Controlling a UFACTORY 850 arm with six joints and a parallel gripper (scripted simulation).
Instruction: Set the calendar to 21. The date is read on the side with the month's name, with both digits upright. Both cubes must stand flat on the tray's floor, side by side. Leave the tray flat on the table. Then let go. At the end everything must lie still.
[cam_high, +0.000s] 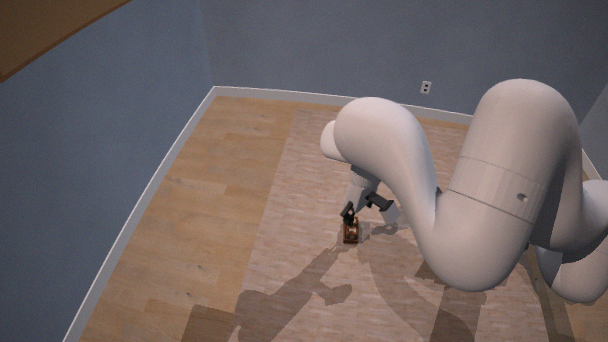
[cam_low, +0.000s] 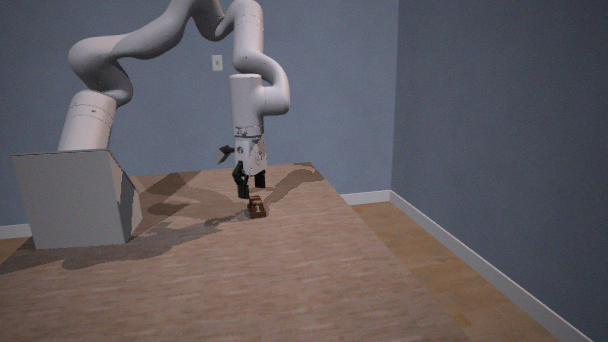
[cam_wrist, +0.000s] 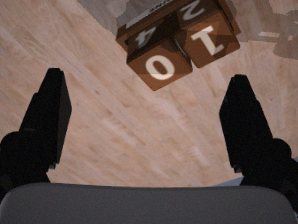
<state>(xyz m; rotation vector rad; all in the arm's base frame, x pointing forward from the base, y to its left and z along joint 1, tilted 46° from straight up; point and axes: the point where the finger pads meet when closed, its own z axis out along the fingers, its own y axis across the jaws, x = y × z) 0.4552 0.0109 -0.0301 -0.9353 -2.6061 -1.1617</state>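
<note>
Right now my hand is 1 cm short of the brown wooden date cube and 5 cm above it. Also, from my hand: brown tray (1 cm ahead, 2 cm to the left, 7 cm below).
</note>
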